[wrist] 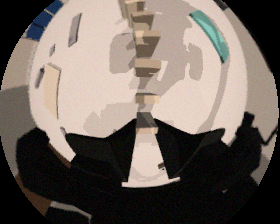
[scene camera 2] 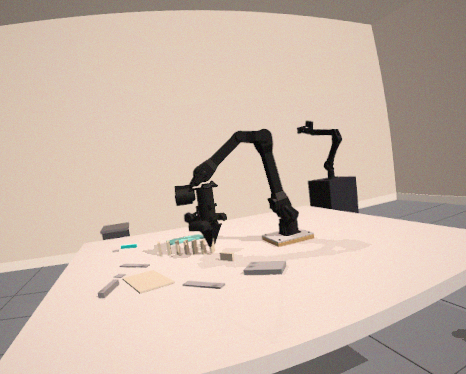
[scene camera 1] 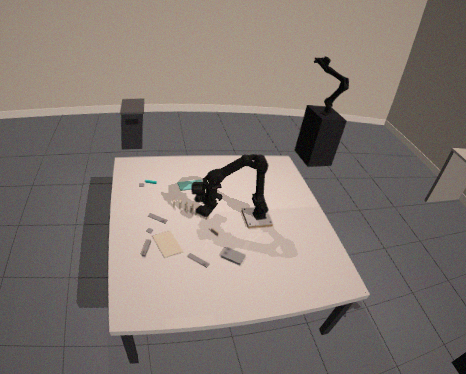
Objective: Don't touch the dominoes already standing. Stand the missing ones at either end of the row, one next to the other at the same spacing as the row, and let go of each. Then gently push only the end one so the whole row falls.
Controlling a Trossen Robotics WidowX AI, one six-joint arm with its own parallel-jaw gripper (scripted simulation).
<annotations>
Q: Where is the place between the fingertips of the gripper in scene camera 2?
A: At 212,245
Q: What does the gripper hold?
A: A pale domino.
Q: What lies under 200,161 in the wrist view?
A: The gripper.
</annotations>
